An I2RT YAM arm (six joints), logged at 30 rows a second.
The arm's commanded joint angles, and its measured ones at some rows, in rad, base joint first. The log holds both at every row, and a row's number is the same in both.
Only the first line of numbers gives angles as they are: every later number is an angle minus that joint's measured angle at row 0.
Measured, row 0: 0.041, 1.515, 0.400, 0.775, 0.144, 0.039
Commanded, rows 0 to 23: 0.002, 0.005, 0.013, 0.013, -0.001, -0.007; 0.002, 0.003, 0.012, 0.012, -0.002, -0.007; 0.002, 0.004, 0.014, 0.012, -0.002, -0.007; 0.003, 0.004, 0.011, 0.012, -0.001, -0.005; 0.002, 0.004, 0.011, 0.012, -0.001, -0.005; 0.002, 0.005, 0.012, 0.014, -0.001, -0.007; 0.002, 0.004, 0.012, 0.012, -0.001, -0.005; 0.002, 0.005, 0.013, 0.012, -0.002, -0.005; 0.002, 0.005, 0.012, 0.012, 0.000, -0.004; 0.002, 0.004, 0.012, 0.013, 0.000, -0.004; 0.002, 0.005, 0.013, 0.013, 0.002, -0.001; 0.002, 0.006, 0.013, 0.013, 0.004, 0.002; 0.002, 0.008, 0.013, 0.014, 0.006, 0.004; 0.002, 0.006, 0.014, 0.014, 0.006, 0.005; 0.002, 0.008, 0.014, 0.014, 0.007, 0.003; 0.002, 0.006, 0.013, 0.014, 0.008, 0.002; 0.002, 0.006, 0.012, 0.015, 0.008, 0.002; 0.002, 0.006, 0.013, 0.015, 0.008, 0.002; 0.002, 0.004, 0.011, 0.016, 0.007, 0.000; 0.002, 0.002, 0.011, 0.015, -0.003, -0.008; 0.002, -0.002, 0.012, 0.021, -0.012, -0.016; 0.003, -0.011, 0.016, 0.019, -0.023, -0.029; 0.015, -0.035, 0.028, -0.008, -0.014, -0.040; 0.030, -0.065, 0.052, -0.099, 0.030, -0.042
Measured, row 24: 0.006, -0.007, 0.008, -0.019, -0.001, -0.013
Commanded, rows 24 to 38: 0.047, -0.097, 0.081, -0.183, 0.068, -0.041; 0.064, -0.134, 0.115, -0.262, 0.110, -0.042; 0.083, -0.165, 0.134, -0.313, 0.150, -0.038; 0.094, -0.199, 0.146, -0.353, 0.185, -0.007; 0.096, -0.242, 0.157, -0.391, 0.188, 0.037; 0.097, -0.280, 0.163, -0.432, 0.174, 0.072; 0.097, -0.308, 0.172, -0.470, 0.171, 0.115; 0.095, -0.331, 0.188, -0.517, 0.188, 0.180; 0.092, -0.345, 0.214, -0.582, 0.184, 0.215; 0.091, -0.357, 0.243, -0.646, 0.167, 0.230; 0.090, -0.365, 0.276, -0.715, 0.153, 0.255; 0.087, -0.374, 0.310, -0.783, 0.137, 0.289; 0.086, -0.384, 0.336, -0.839, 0.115, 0.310; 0.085, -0.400, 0.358, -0.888, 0.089, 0.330; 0.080, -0.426, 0.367, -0.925, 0.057, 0.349
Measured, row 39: 0.089, -0.380, 0.331, -0.686, 0.115, 0.234
